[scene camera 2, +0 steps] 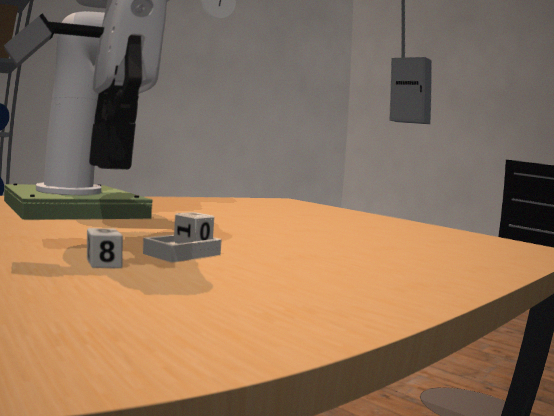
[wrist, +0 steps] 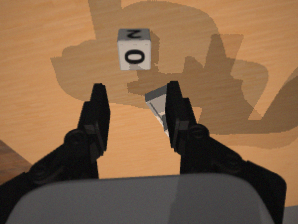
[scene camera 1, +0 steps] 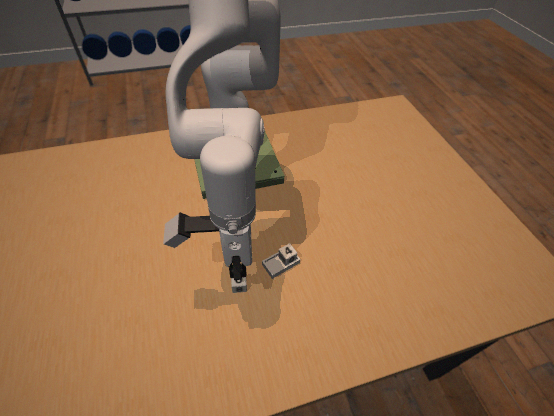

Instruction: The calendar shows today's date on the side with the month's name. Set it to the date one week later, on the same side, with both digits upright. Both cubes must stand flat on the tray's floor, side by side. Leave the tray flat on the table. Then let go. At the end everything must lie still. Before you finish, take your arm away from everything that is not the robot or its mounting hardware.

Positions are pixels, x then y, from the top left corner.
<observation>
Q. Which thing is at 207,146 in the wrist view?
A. The gripper.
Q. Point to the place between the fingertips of the gripper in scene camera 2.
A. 108,167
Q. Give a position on a cube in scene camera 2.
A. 104,245
</observation>
